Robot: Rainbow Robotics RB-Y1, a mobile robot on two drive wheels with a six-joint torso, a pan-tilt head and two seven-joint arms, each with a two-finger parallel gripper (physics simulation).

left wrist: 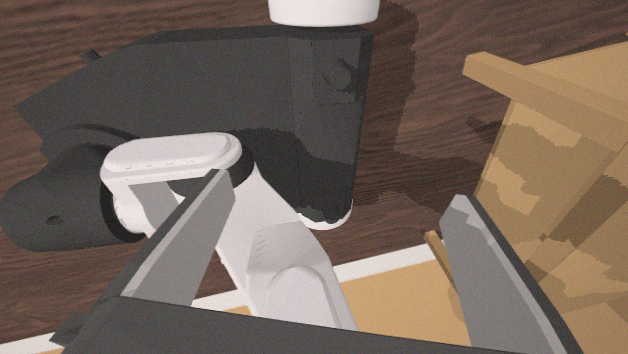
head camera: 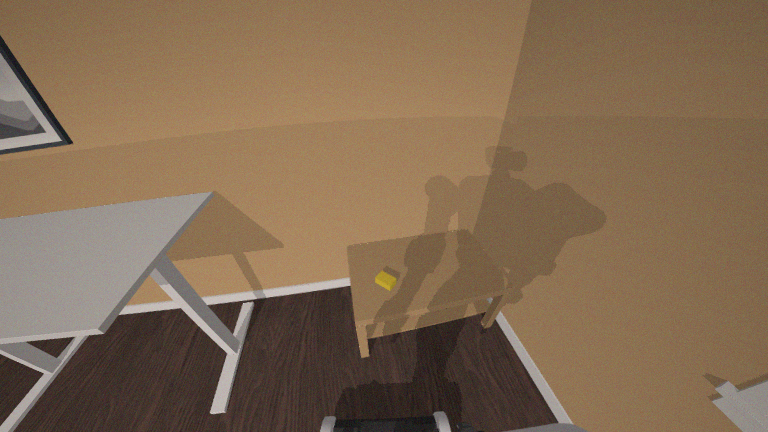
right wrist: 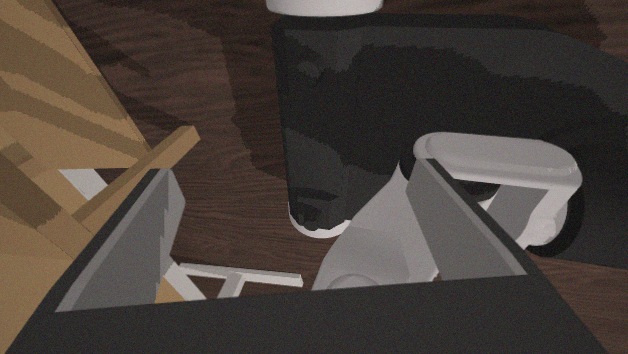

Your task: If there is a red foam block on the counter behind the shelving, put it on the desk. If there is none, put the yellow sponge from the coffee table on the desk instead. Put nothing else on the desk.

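Places are measured from the robot's base along level axes (x ahead, y left, z up), in metres.
Pixels of known places: left gripper, fingertip midpoint: (left wrist: 336,196); right gripper, fingertip midpoint: (right wrist: 299,180).
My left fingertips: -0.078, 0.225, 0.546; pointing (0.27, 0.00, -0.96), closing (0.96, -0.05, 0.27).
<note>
For each thing: its middle in the pictures, then the offset to it from my left fingertips, as dx, dy, dz. "spot": a spot on its surface instead. Level surfaces: height alone.
- yellow sponge at the middle of its body: (head camera: 385,280) +0.723, -0.251, -0.074
- white desk at its surface level: dz +0.404
- dark wood floor at its surface level: dz -0.546
- white sill corner at a spot on its surface: (head camera: 746,405) spot: -0.043, -1.148, +0.286
The yellow sponge (head camera: 386,280) lies on the left part of the wooden coffee table (head camera: 365,308) (left wrist: 595,107) (right wrist: 35,100), ahead in the head view. The white desk (head camera: 91,257) stands left of the coffee table; the part of its top that shows bears no object. My left gripper (left wrist: 336,196) is open, with nothing between its fingers; the coffee table is beyond its right finger. My right gripper (right wrist: 299,180) is open and empty; the coffee table is beyond its left finger. Neither gripper shows in the head view. The red foam block, the counter and the shelving do not show.
The desk's white legs and feet (head camera: 230,360) (right wrist: 240,272) stand on the dark wood floor (head camera: 300,343). The wall (head camera: 644,241) runs close along the right side. A framed picture (head camera: 21,123) hangs at the upper left. A white sill corner (head camera: 746,405) shows at the lower right.
</note>
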